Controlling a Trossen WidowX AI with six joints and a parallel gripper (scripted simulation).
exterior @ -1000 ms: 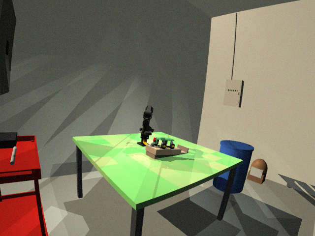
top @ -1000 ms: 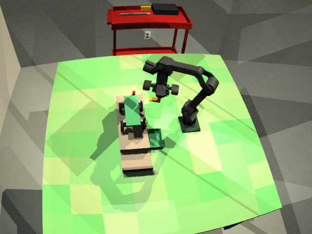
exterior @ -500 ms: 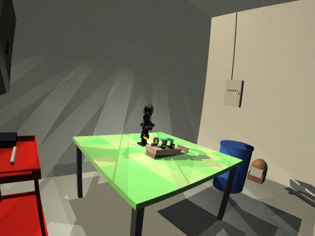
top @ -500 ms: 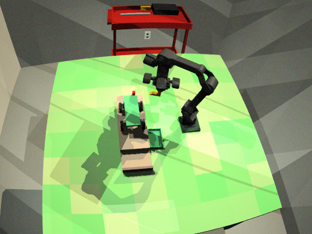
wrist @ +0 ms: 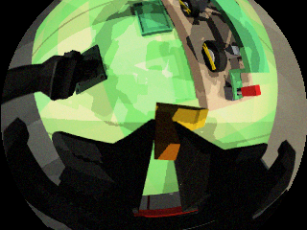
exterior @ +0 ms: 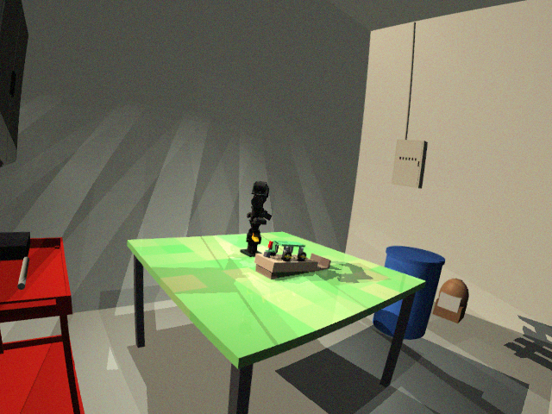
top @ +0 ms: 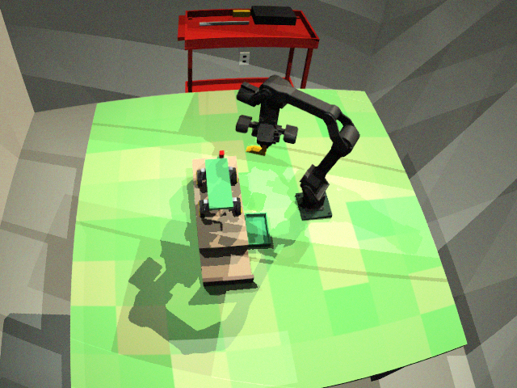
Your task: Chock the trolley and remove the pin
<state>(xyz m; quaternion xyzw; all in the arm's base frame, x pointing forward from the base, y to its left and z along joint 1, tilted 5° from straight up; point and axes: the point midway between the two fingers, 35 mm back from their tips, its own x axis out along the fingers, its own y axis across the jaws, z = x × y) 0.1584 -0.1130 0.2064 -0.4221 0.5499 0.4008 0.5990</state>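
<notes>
The yellow chock is 20 mm ahead of my gripper tip, 10 mm to the right of it and 10 mm below it. From my gripper tip the other things lie so: trolley: 150 mm ahead, 120 mm to the left, 60 mm below; then brown ramp: 150 mm ahead, 120 mm to the left, 120 mm below; then red-headed stop pin: 140 mm ahead, 40 mm below.
</notes>
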